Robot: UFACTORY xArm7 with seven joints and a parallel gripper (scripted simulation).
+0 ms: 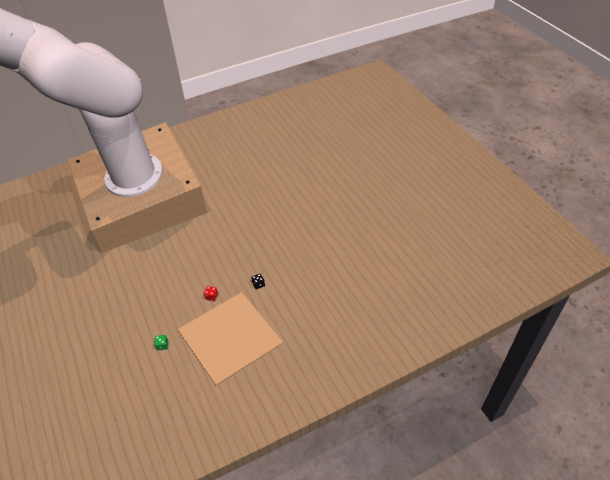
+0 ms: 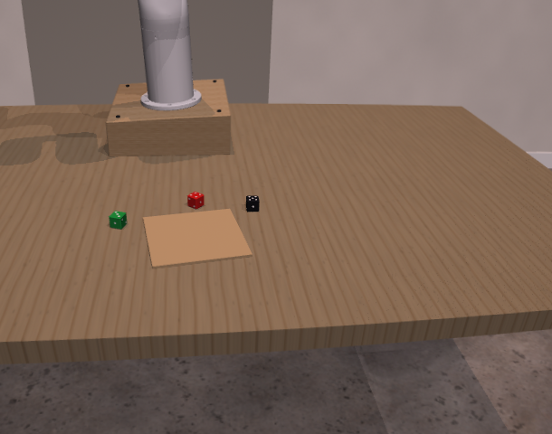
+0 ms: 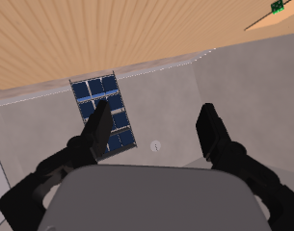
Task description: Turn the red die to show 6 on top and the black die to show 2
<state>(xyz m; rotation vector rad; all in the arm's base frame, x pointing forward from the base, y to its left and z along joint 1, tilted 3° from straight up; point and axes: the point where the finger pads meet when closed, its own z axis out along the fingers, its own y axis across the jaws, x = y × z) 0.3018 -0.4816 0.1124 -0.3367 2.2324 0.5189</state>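
My hand is 80 mm short of the green die, 430 mm to the right of it and 150 mm above it. Round my hand: red die (10 mm ahead, 540 mm to the left, 150 mm below); tan mat (110 mm ahead, 540 mm to the left, 160 mm below); black die (30 mm ahead, 640 mm to the left, 150 mm below).
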